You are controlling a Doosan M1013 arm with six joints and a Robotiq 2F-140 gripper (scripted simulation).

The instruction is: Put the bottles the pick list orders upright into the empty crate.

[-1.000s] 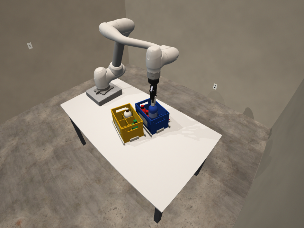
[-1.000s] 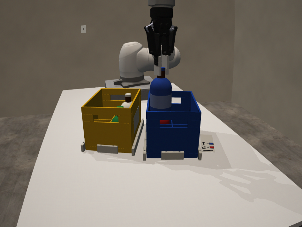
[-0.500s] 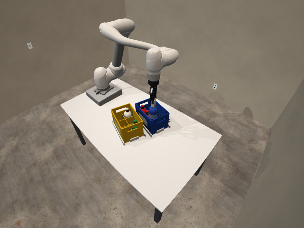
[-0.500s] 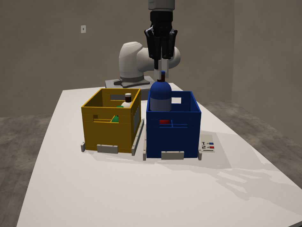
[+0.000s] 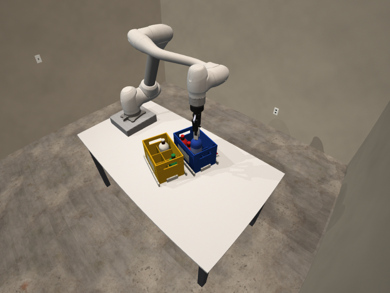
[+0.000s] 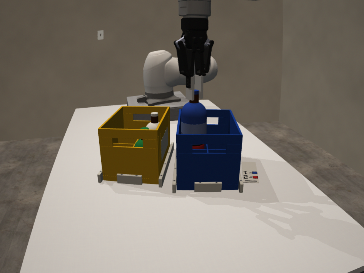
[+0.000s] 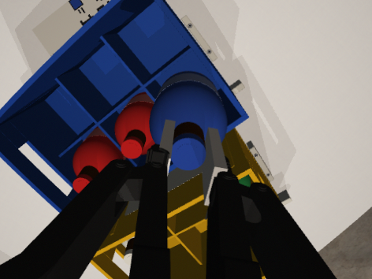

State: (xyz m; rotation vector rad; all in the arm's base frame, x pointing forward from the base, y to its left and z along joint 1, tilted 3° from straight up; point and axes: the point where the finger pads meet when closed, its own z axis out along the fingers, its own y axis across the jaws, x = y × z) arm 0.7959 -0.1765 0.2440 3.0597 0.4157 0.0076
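Right now the blue bottle is 8 cm below my hand. From my hand the other things lie so: yellow crate: 21 cm below, 20 cm behind, 11 cm to the right; then green bottle: 21 cm below, 12 cm to the right, 10 cm behind; then blue crate: 21 cm below, 8 cm to the left, 6 cm behind.
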